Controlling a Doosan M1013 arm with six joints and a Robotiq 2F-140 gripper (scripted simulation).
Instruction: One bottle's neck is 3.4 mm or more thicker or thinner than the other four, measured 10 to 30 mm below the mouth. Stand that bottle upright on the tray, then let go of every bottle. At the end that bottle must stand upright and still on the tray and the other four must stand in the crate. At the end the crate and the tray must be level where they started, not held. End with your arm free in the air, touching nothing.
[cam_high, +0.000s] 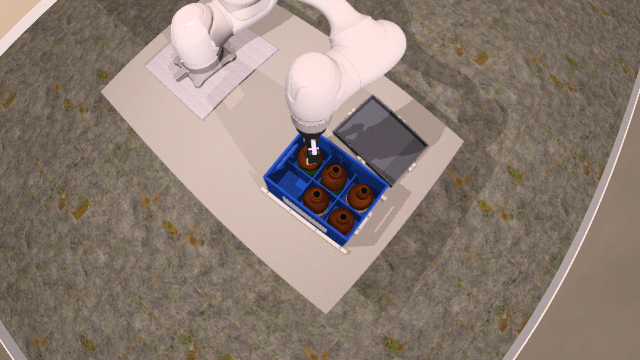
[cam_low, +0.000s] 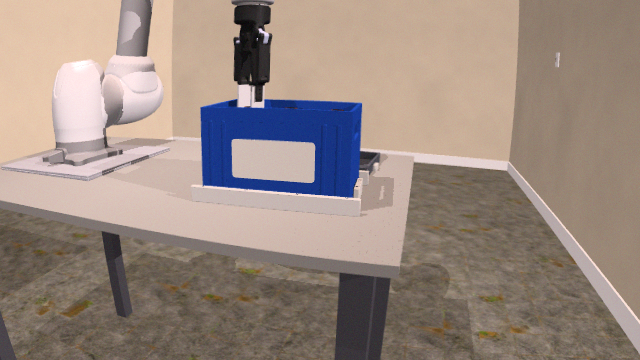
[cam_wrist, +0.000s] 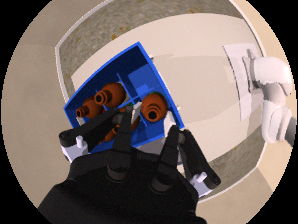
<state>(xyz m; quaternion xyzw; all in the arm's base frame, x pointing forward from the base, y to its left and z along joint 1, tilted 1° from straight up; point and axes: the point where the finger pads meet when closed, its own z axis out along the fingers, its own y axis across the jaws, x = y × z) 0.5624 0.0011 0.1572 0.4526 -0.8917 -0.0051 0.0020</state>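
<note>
Now: the bottle 190 mm ahead of my hand, 90 mm below it and 60 mm to the right of it. From my hand the other things lie so: crate: 90 mm below, 90 mm ahead, 30 mm to the right; dark grey tray: 230 mm to the left, 160 mm below, 90 mm ahead.
</note>
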